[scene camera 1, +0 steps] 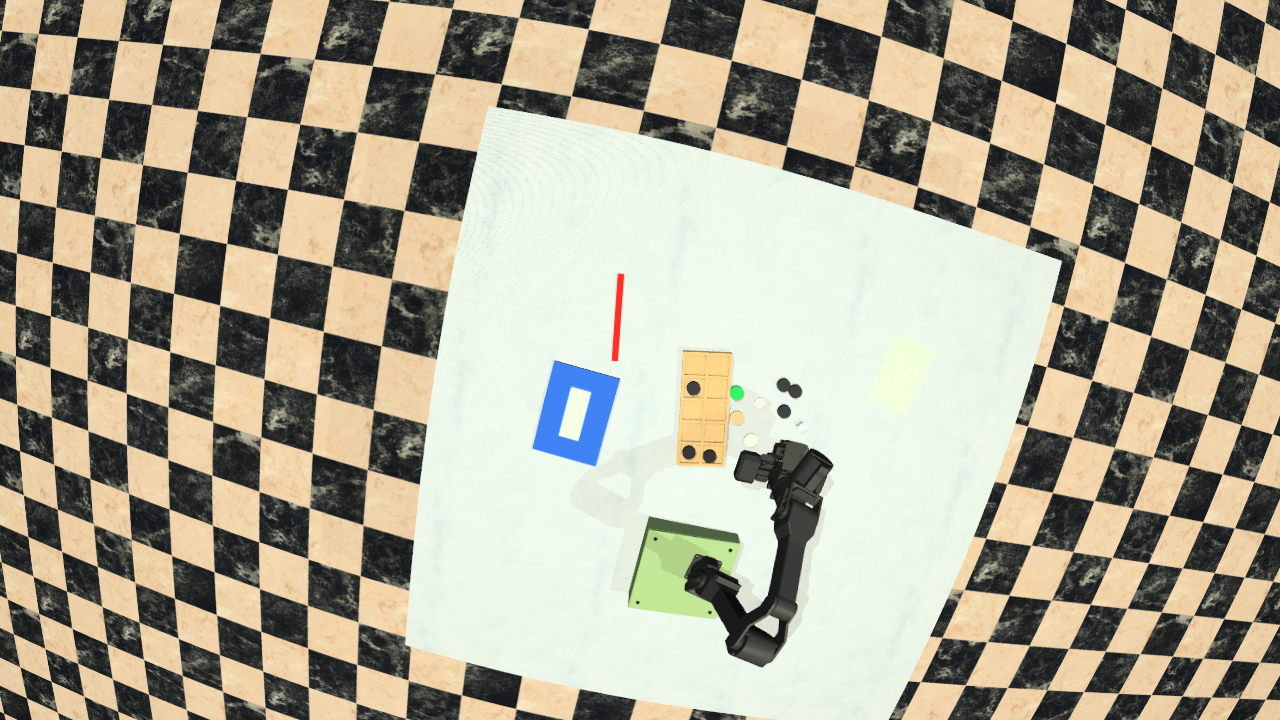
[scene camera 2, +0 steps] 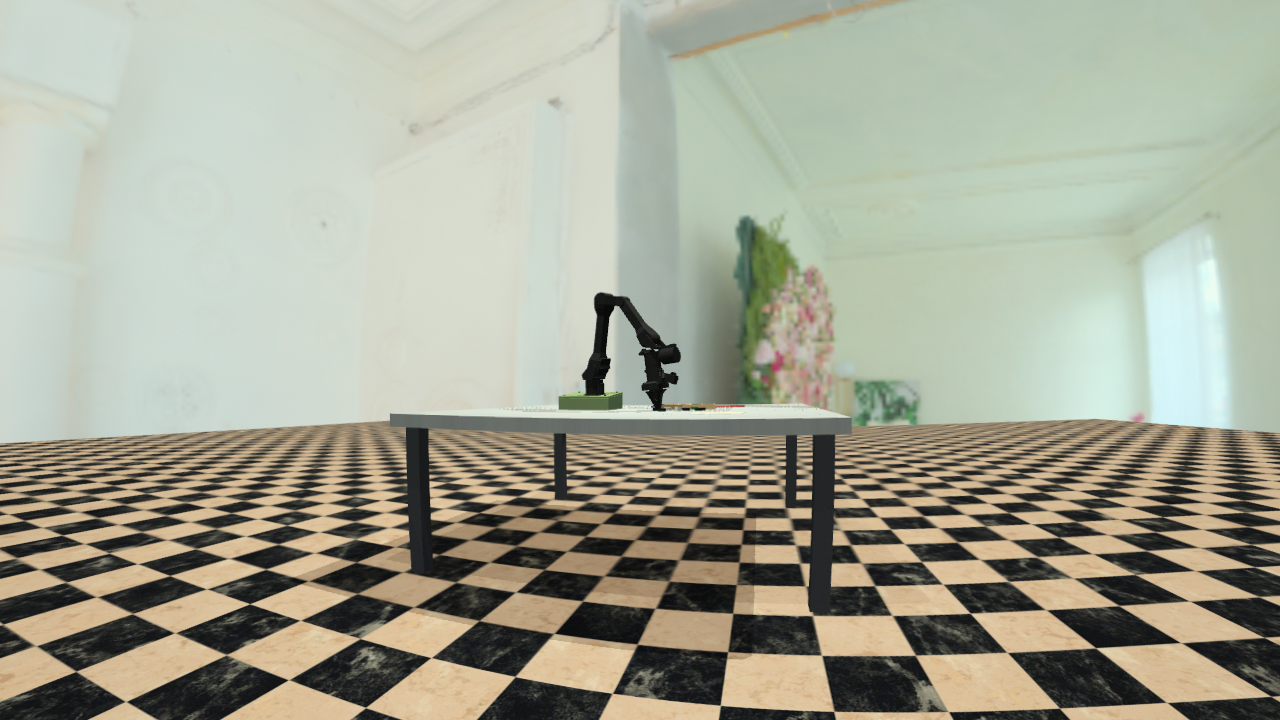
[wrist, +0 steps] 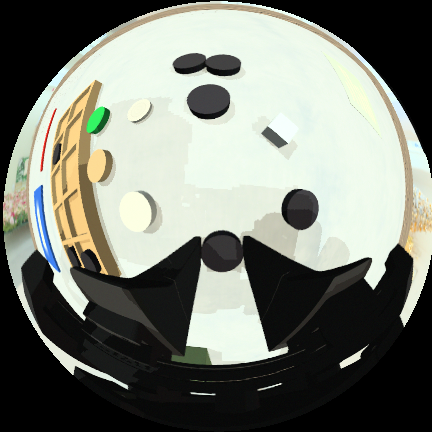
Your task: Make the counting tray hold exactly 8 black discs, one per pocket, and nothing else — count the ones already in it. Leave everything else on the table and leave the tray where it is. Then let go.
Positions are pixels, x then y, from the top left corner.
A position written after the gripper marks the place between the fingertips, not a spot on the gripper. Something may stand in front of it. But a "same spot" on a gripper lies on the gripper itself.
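The gripper is there in scene camera 1 (774,455). You can see the gripper from scene camera 2 too, and in the wrist view as well, and on the gripper (scene camera 2: 655,395) and (wrist: 273,301) are the same spot.
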